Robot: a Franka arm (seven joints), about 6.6 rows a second.
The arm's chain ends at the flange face. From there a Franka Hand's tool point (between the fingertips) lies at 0.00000 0.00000 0.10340 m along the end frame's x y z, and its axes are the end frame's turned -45 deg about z.
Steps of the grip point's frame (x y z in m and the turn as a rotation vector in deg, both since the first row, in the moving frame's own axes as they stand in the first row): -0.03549, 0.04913, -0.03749, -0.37, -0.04, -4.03; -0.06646, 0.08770, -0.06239, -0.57, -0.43, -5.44; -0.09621, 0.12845, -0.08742, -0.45, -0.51, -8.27; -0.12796, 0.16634, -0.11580, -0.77, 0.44, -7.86
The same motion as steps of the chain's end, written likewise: 0.00921, 0.05933, -0.03749, -0.29, 0.23, -4.03; 0.01478, 0.10774, -0.06238, -0.71, 0.10, -5.44; 0.02279, 0.15763, -0.08741, -0.68, -0.04, -8.27; 0.02557, 0.20779, -0.11579, -0.23, 0.86, -7.86
